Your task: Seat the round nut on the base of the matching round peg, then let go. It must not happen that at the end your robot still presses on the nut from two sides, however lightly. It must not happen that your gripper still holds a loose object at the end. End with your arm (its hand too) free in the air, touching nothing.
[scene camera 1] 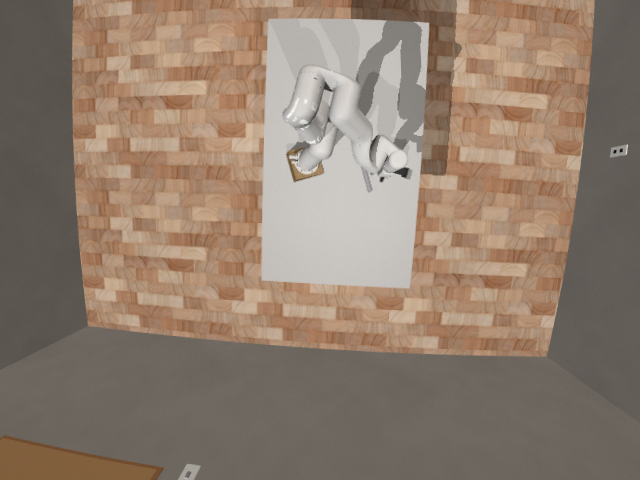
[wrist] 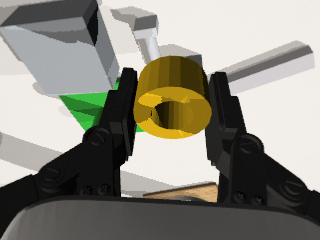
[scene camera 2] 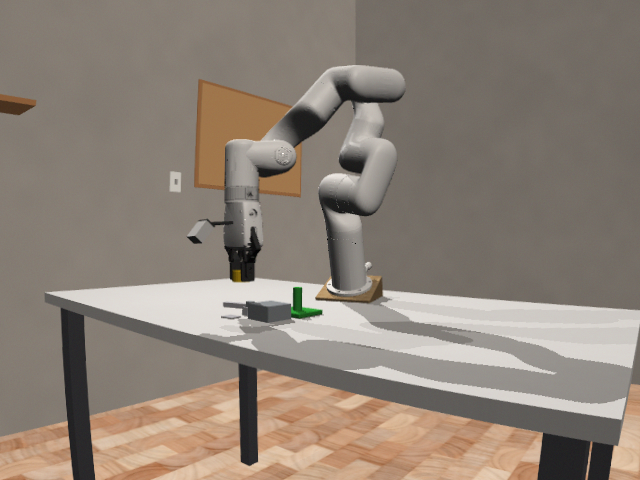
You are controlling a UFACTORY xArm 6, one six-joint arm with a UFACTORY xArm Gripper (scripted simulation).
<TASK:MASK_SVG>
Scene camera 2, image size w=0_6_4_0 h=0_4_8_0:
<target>grey square block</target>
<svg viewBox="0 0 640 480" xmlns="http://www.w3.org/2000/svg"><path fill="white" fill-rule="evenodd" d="M248 303L248 319L266 323L291 319L290 303L278 301Z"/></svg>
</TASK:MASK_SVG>
